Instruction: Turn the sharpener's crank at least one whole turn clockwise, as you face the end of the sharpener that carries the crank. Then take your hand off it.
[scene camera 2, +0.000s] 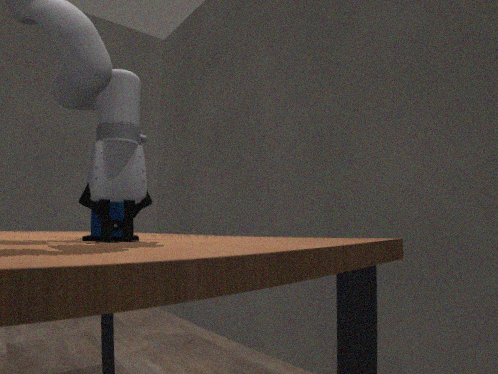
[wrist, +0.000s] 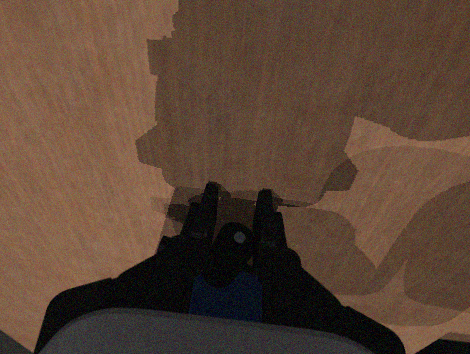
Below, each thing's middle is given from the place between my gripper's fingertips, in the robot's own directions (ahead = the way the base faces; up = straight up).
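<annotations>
Blue sharpener (scene camera 2: 95, 235): 60 mm above my hand, 90 mm to the left of it, 40 mm ahead of it.
</annotations>
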